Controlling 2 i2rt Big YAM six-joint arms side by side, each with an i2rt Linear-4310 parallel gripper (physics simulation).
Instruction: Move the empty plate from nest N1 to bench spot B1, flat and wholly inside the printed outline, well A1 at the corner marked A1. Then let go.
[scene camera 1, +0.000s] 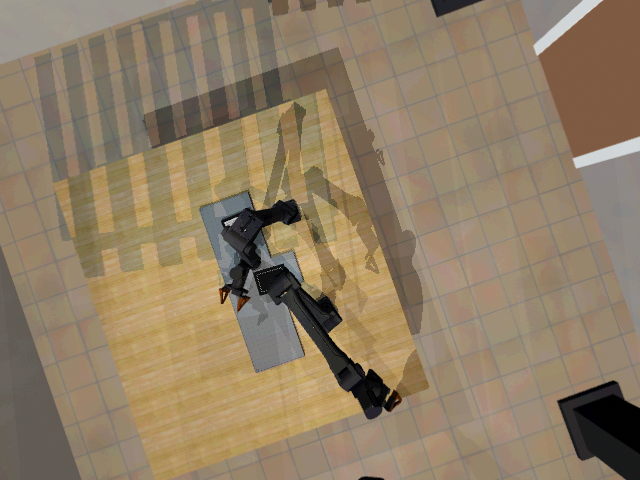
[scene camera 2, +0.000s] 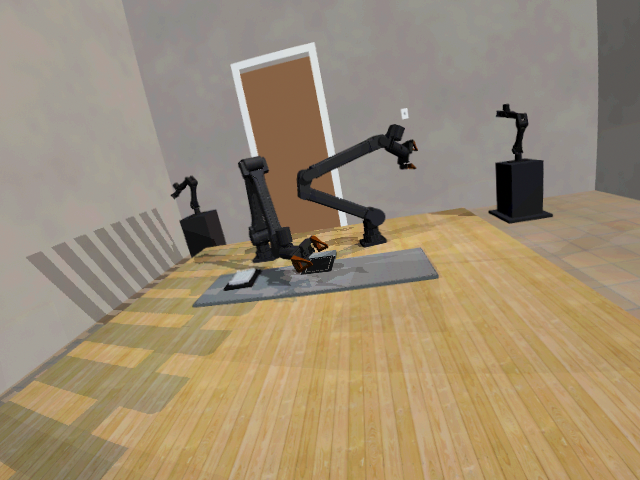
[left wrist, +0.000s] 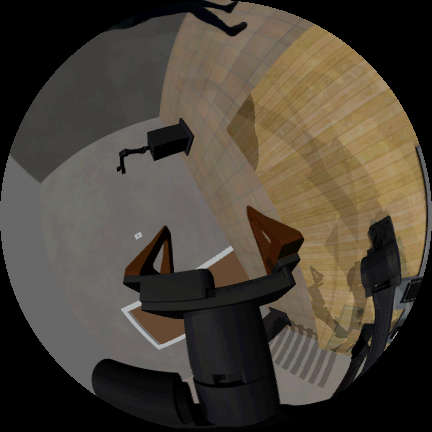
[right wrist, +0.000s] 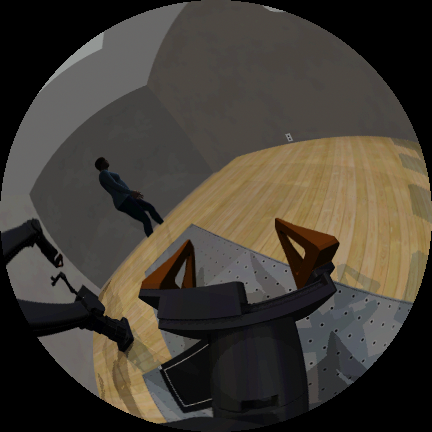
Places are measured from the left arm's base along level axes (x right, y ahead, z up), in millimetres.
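Pixels of known places: left gripper, fingertip midpoint: (scene camera 1: 391, 391) (scene camera 2: 416, 159) (left wrist: 205, 219) (right wrist: 56, 259); right gripper, fingertip midpoint: (scene camera 1: 229, 307) (scene camera 2: 320, 254) (right wrist: 232, 233); left arm's base at its link origin: (scene camera 1: 325, 309) (scene camera 2: 373, 242) (left wrist: 383, 237) (right wrist: 124, 334); right arm's base at its link origin: (scene camera 1: 290, 212) (scene camera 2: 265, 258).
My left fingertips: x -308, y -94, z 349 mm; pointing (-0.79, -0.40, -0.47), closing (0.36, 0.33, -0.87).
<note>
Ahead of a thing's pixels: the offset from my left fingertips to its top centre. "*": to the spot under its first point. Level surfaces: height alone.
The white plate {dz -310, dx +930, dy +246 mm} (scene camera 1: 231, 222) (scene camera 2: 242, 277) sits in a black nest at the left end of the grey board in scene camera 2; in scene camera 1 the right arm hides most of it. A black pad with a white printed outline {* dz -333, dx +609, dy +291 mm} (scene camera 1: 264, 281) (scene camera 2: 320, 264) (right wrist: 189, 377) lies near the board's middle. Corner marks are too small to read. My right gripper (scene camera 1: 231, 305) (scene camera 2: 311, 256) (right wrist: 232, 233) is open and empty, low over the board's edge beside the pad, away from the plate. My left gripper (scene camera 1: 395, 400) (scene camera 2: 414, 156) (left wrist: 205, 219) is open and empty, raised high near the table's corner.
The grey perforated board {dz -336 mm} (scene camera 1: 276, 346) (scene camera 2: 392, 266) (right wrist: 340, 320) lies on the wooden table {dz -349 mm} (scene camera 1: 170, 392) (scene camera 2: 361, 382). The left arm (scene camera 1: 315, 330) (scene camera 2: 336, 204) reaches from beside the pad to the table's corner. A person (right wrist: 120, 192) stands beyond the table.
</note>
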